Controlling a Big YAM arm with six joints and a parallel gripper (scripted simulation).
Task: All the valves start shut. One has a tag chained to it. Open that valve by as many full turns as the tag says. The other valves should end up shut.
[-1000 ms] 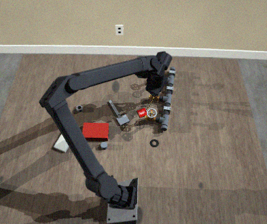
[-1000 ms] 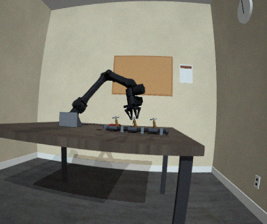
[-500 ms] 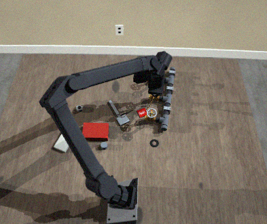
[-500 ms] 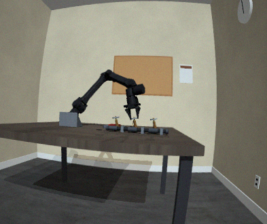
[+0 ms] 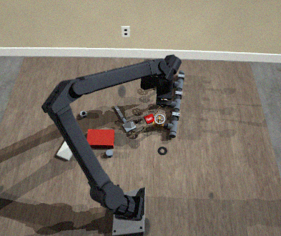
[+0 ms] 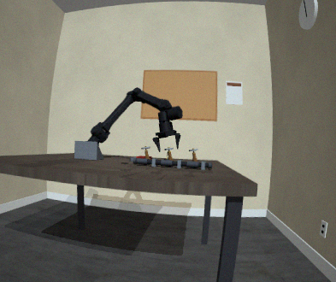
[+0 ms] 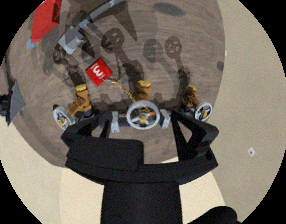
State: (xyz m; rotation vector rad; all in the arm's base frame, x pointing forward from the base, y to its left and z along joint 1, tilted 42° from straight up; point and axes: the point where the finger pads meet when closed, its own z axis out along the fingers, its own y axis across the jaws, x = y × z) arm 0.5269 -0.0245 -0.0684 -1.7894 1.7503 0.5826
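The red tag is 70 mm behind my hand, 50 mm to the left of it and 90 mm below it. The rest, counted from my hand: grey hammer-like tool (110 mm behind, 170 mm to the left, 80 mm below); then small grey cylinder (290 mm behind, 200 mm to the left, 80 mm below); then red block (230 mm behind, 260 mm to the left, 70 mm below).
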